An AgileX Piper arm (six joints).
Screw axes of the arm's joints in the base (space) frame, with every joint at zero. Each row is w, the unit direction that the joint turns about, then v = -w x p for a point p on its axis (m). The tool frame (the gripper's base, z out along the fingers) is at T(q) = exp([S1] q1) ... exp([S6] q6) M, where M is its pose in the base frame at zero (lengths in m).
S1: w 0 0 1 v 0 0 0
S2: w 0 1 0 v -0.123 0 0
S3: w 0 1 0 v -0.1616 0 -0.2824
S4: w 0.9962 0 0.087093 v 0 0.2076 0
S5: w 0 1 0 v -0.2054 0 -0.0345
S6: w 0.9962 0 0.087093 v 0 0.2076 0
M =
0.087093 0 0.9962 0.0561
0 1 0 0
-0.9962 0 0.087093 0.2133
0 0 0 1
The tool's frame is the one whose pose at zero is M.
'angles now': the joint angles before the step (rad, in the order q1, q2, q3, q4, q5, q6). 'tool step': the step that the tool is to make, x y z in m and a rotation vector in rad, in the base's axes. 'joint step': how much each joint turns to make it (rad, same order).
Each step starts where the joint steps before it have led.
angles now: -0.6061, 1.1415, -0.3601, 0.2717, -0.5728, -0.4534
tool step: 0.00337, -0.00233, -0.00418, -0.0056, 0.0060, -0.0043
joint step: 0.0038, 0.0328, -0.0001, 0.0031, -0.0329, -0.0047
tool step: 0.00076, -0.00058, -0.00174, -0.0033, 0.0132, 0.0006
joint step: 0.0002, 0.0085, 0.0000, 0.0015, -0.0012, -0.0113
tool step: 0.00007, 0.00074, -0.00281, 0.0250, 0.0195, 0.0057
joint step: 0.0000, 0.0000, 0.0000, 0.0004, 0.0320, 0.0035
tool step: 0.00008, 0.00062, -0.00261, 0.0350, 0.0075, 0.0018
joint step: -0.0002, 0.0006, -0.0004, 0.0006, 0.0298, 0.0193
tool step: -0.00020, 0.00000, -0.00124, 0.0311, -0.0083, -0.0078
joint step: -0.0001, 0.0003, -0.0007, 0.0093, 0.0148, 0.0214
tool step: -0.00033, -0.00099, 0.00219, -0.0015, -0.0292, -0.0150
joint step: 0.0002, -0.0006, -0.0006, 0.0118, -0.0230, 0.0113
